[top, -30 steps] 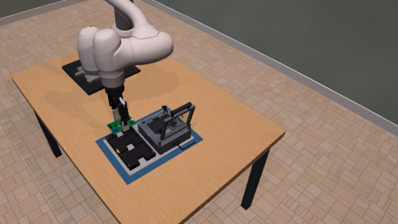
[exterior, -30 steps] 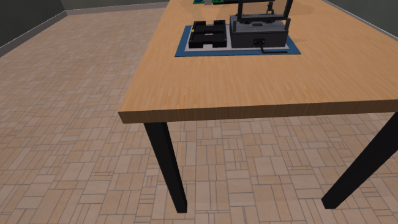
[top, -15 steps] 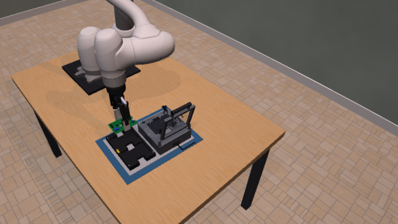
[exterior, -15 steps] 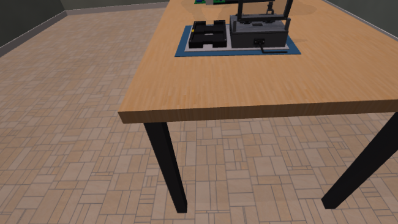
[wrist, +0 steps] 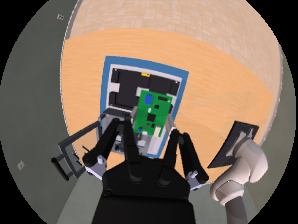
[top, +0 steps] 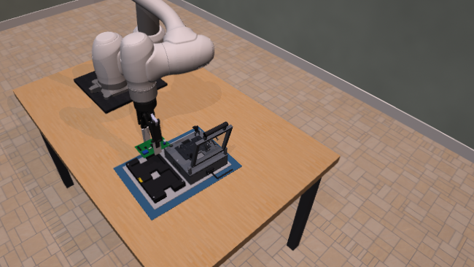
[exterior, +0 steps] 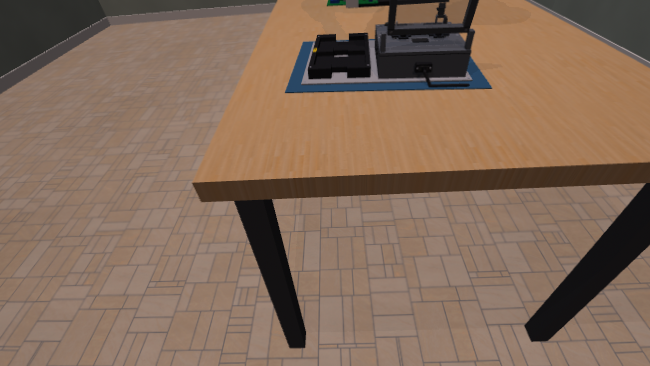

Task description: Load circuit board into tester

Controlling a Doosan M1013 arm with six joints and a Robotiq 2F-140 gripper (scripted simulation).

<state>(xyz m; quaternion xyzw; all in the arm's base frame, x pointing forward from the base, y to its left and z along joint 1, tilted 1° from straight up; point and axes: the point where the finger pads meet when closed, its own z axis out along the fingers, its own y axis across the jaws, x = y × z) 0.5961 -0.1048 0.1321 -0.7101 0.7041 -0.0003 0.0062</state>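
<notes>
The latch hook lies 10 mm behind my hand, 200 mm to the left of it and 60 mm below it. Round my hand: green circuit board: 20 mm below; then lid: 170 mm ahead, 140 mm to the left, 40 mm above.
</notes>
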